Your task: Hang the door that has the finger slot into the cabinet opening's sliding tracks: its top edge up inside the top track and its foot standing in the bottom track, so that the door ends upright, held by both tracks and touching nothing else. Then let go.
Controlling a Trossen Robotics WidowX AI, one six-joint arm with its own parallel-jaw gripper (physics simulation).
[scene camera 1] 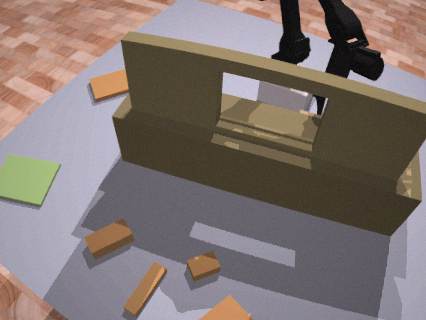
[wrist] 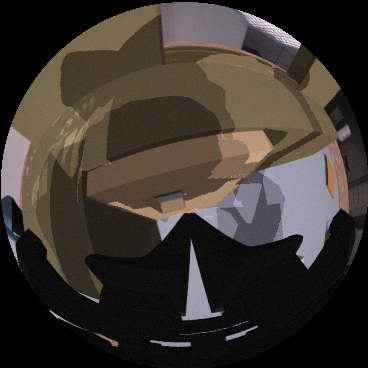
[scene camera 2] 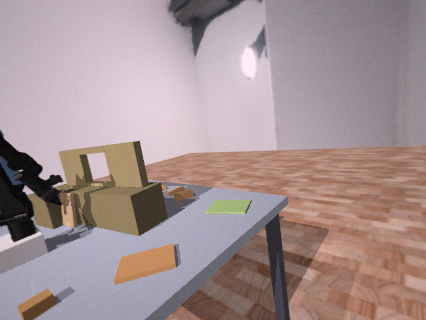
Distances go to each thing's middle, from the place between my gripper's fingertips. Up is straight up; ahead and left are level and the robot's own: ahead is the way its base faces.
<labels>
My hand is 20 mm short of the tan door [wrist: 206, 169] and 30 mm above it. The rest, counted from my hand: green sheet [scene camera 1: 33, 178] 460 mm ahead, 630 mm to the right, 110 mm below.
</labels>
